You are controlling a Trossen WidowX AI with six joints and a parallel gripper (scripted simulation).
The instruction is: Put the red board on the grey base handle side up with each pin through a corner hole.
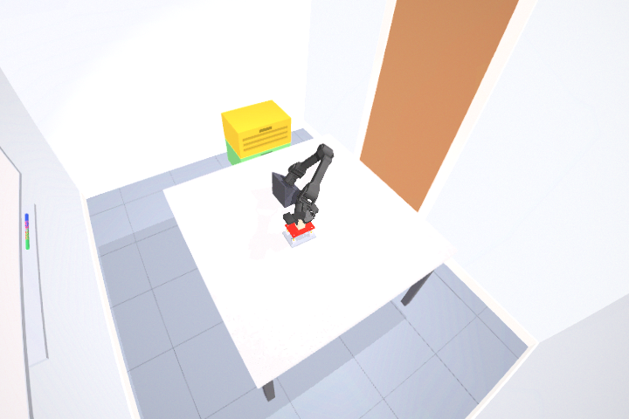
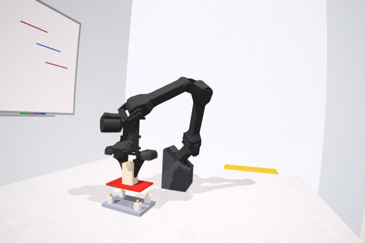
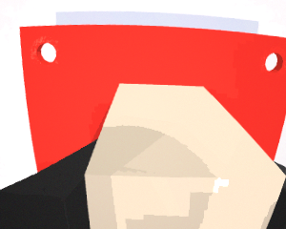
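The grey base is 10 cm below my gripper tip. Round my gripper tip: red board 1 cm below.
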